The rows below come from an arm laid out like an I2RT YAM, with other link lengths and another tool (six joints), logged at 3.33 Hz.
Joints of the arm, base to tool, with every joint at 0 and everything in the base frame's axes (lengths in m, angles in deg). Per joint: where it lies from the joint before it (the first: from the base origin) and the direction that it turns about. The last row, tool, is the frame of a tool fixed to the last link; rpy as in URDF.
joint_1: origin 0 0 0.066 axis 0 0 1
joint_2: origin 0.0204 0.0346 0.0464 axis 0 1 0
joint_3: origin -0.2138 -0.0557 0 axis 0 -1 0
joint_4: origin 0.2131 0.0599 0.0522 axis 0 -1 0
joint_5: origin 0.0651 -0.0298 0.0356 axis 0 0 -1
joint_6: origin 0.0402 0 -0.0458 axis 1 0 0
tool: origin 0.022 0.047 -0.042 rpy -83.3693 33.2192 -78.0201
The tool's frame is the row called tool.
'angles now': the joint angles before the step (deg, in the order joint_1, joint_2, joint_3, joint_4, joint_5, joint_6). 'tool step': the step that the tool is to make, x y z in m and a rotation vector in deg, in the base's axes. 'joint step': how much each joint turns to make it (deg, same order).
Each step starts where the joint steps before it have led.
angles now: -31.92 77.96 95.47 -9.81 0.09 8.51
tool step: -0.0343 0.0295 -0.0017 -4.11 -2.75 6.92
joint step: 0.01 -10.81 -10.13 3.79 -7.15 -0.81
